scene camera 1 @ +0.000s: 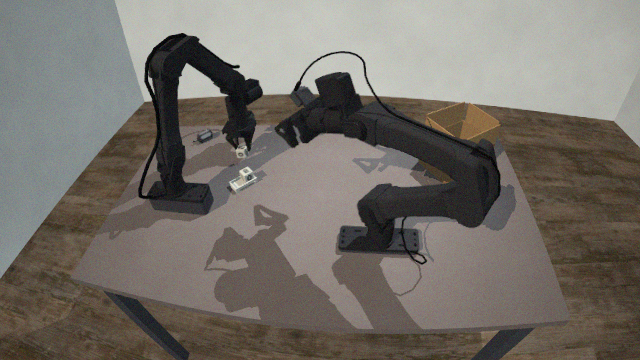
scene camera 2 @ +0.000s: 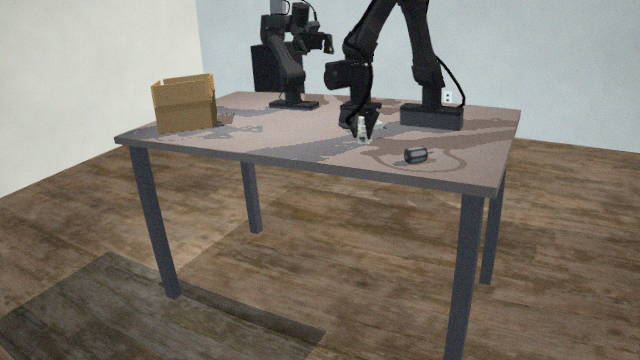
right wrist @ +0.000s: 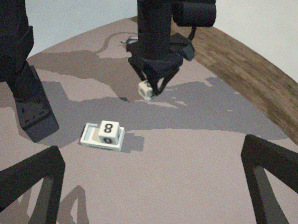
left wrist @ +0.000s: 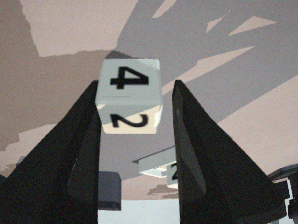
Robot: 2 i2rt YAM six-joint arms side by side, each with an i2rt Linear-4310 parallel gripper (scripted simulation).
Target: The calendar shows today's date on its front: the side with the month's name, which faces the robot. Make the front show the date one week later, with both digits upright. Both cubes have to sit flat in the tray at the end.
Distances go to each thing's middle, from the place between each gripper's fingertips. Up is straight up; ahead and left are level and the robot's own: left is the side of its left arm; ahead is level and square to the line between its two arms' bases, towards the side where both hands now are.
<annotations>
Right now my left hand is 690 mm to the left of the cardboard box point(scene camera 2: 186, 106), 90 mm short of it and 50 mm below it.
My right gripper point(scene camera 1: 289, 120) is now 460 mm to the left of the cardboard box, 230 mm short of it and 170 mm above it.
</annotations>
